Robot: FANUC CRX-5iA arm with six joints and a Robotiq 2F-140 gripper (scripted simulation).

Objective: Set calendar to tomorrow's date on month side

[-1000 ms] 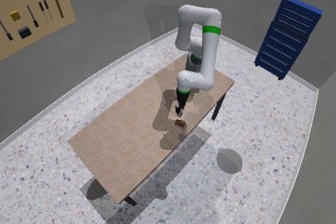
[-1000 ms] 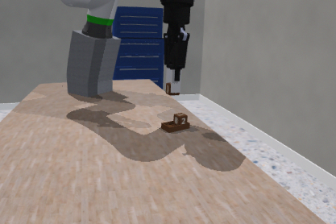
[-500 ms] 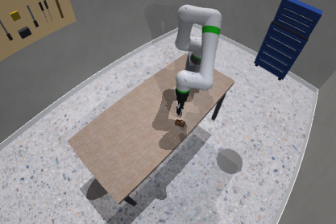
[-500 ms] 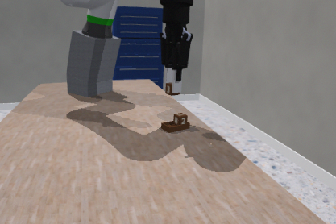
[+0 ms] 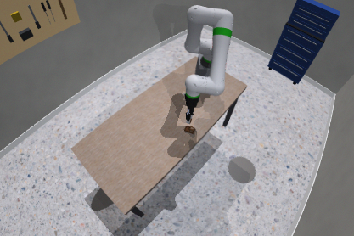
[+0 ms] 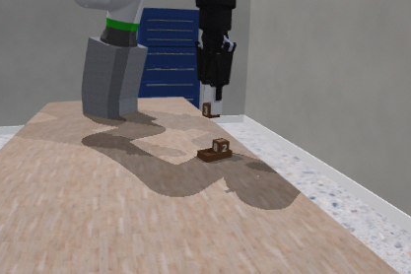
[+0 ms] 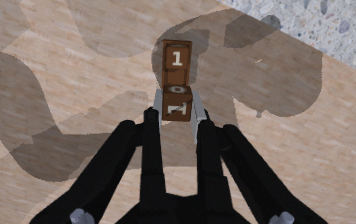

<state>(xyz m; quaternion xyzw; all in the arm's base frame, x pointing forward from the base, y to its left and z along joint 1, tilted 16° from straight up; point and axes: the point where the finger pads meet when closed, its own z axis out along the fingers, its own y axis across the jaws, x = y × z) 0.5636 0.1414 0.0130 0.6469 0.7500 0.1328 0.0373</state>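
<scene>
The brown calendar tray is 20 mm to the left of my hand and 140 mm below it.
</scene>
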